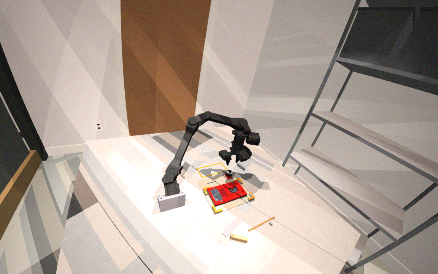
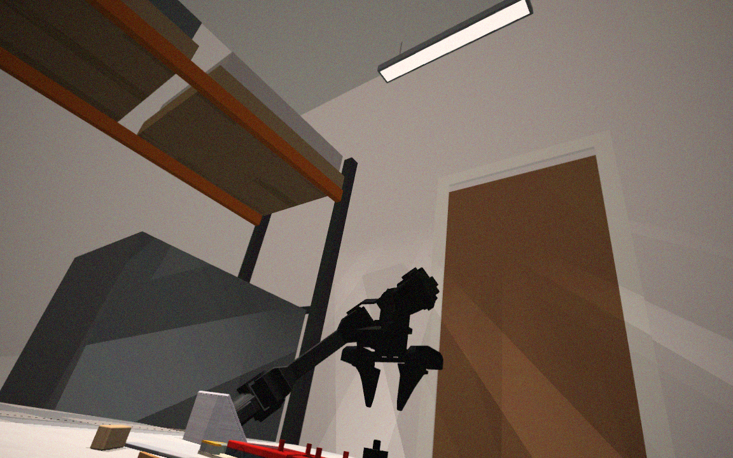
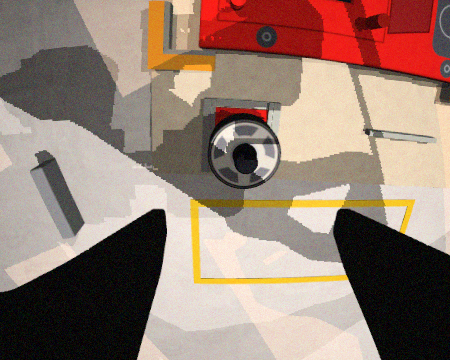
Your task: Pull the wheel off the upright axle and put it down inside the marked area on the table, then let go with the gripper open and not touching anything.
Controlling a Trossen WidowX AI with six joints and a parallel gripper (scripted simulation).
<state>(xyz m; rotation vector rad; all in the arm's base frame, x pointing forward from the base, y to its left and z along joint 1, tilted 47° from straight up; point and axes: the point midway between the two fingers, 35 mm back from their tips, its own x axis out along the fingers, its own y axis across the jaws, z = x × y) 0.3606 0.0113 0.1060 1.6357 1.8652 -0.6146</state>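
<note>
Now: gripper tip 7 cm above the wheel. From my gripper tip the other things lie so: wood block 12 cm behind, 36 cm to the right, 10 cm below; wooden stick 3 cm ahead, 34 cm to the right, 11 cm below.
</note>
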